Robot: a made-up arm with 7 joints.
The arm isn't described. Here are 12 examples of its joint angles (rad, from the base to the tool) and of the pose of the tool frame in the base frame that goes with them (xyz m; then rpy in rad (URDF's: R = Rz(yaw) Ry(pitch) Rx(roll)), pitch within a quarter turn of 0, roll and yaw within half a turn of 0).
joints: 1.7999 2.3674 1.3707 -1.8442 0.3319 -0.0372 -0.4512
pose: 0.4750 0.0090 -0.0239 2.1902 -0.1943 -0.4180
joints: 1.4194 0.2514 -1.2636 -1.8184 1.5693 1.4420 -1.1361
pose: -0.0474 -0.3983 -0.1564 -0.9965 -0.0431 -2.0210
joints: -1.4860 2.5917 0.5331 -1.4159 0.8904 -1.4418 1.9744
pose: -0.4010 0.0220 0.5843 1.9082 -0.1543 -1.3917
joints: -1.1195 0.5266 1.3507 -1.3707 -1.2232 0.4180 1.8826
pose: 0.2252 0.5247 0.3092 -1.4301 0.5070 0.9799
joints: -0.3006 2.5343 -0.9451 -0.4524 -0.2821 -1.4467 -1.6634
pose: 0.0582 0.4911 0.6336 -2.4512 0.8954 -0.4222
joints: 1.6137 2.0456 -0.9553 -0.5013 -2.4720 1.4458 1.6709
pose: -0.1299 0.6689 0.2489 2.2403 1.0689 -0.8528
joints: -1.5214 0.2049 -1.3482 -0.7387 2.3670 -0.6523 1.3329
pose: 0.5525 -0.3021 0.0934 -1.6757 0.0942 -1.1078
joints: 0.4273 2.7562 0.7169 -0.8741 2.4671 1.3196 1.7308
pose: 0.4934 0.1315 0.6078 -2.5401 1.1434 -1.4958
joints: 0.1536 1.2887 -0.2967 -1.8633 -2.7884 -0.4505 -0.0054
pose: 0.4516 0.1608 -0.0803 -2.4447 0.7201 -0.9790
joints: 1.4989 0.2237 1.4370 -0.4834 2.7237 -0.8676 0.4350
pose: -0.5858 0.0800 0.1407 -1.5799 0.3923 2.9965
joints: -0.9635 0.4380 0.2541 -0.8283 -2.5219 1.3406 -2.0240
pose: 0.5911 0.1768 0.2023 -1.2399 -0.7840 0.3928
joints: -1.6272 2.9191 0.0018 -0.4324 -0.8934 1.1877 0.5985
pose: -0.5772 0.2818 0.4330 0.9305 0.7903 -2.0038
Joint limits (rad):
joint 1: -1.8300..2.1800
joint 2: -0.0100..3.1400
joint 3: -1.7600..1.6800
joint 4: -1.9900..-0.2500
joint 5: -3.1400..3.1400
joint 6: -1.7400..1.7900
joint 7: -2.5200..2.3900
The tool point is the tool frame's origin. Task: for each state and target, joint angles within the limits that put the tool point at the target. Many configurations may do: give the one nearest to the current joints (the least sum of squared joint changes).
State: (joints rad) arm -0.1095 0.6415 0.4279 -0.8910 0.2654 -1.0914 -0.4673
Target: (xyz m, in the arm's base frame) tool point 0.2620 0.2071 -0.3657
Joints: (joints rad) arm -0.0621 0.2591 0.1592 -0.5483 0.2497 -0.6834 -0.8106
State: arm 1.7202 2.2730 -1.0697 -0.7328 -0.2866 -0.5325 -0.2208
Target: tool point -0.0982 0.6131 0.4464
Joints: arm 2.0186 2.1826 -1.6929 -0.6508 -0.3279 -0.0505 -0.3127
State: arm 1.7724 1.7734 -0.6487 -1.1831 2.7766 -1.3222 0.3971
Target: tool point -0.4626 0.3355 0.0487
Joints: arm 1.7233 1.4227 -0.7576 -1.2033 2.7671 -1.1763 0.4086
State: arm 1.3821 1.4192 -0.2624 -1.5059 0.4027 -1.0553 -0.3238
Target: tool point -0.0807 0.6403 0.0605
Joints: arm 1.3625 1.7490 -0.2960 -0.7220 0.4360 -0.5458 -0.5691
